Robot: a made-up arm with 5 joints.
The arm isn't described. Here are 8 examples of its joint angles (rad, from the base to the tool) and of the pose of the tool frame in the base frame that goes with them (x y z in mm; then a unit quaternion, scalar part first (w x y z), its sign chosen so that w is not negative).
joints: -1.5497 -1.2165 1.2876 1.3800 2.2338
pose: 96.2 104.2 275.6 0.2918 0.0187 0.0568 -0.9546
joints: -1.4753 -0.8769 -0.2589 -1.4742 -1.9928
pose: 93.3 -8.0 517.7 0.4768 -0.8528 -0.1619 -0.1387
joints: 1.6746 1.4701 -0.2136 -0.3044 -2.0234
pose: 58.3 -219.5 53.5 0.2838 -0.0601 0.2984 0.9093
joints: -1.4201 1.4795 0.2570 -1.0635 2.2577
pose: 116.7 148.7 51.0 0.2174 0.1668 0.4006 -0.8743
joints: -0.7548 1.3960 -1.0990 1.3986 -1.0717
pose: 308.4 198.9 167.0 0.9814 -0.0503 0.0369 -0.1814
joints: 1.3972 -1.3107 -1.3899 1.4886 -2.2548
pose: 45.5 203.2 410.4 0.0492 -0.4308 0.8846 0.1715
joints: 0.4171 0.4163 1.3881 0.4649 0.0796
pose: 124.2 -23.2 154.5 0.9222 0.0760 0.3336 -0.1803
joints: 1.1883 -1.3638 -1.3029 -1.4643 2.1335
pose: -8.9 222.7 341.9 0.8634 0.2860 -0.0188 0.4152
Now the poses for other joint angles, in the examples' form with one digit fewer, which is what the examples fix.
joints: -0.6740 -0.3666 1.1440 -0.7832 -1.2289
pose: 229 105 258 0.673 0.587 -0.397 -0.210
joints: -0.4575 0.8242 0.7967 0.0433 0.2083
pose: 202 49 107 0.952 -0.007 0.046 0.303
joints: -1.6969 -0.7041 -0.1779 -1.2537 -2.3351
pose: 87 58 520 0.262 -0.856 -0.435 -0.094
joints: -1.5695 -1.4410 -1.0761 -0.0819 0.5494
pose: 94 -246 407 0.251 -0.443 0.749 0.423
